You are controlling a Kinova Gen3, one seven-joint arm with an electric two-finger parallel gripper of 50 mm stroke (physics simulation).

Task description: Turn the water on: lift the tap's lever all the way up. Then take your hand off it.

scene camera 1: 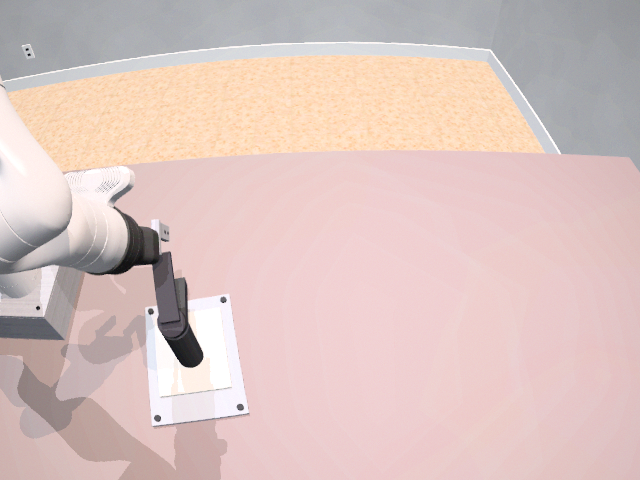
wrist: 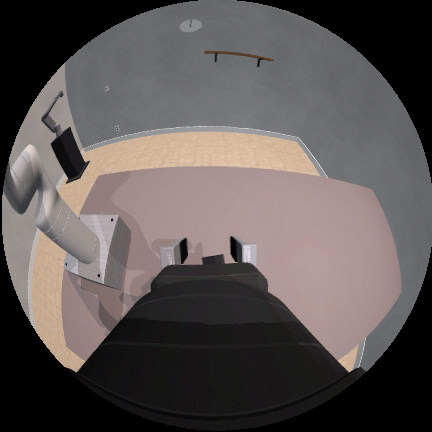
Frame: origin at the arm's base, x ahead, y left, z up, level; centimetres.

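Where they show: gripper, between the fingertips: (scene camera 1: 148, 235) (wrist: 208, 245); arm's base, origin of its link: (scene camera 1: 22, 278) (wrist: 88, 248).
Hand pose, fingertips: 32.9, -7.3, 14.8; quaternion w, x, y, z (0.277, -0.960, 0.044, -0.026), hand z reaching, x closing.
Observation:
Each offset is from my fingertips to the top centre of the thing, as dx, dy, dz. "pt": to the spot under its first point. Level surfaces: height alone.
The tap's black round body {+0.9, -8.9, -11.8} (scene camera 1: 187, 348) stands on a white plate {pt +9.3, -10.8, -23.4} (scene camera 1: 238, 361). Its dark flat lever {+0.7, -4.6, -4.6} (scene camera 1: 166, 289) (wrist: 213, 259) extends from the top of the body toward the gripper and looks tilted upward; its exact angle is hard to tell from above. A second dark bar {pt +1.5, +0.2, -15.8} (scene camera 1: 182, 291), which looks like the spout, shows partly behind the lever. My gripper (scene camera 1: 161, 238) (wrist: 208, 245) is open and empty, close to the lever's free end. In the wrist view the lever's end shows low between the two spread fingers, with a gap on each side. The gripper housing hides the rest of the tap there.
The pink table top {dz -24.2} (scene camera 1: 413, 284) (wrist: 310, 240) lies under the tap. The arm's grey base block (scene camera 1: 31, 328) (wrist: 107, 250) is at the left. A black pedestal (wrist: 69, 155) with a grey bent arm stands beyond the table, at the left in the wrist view.

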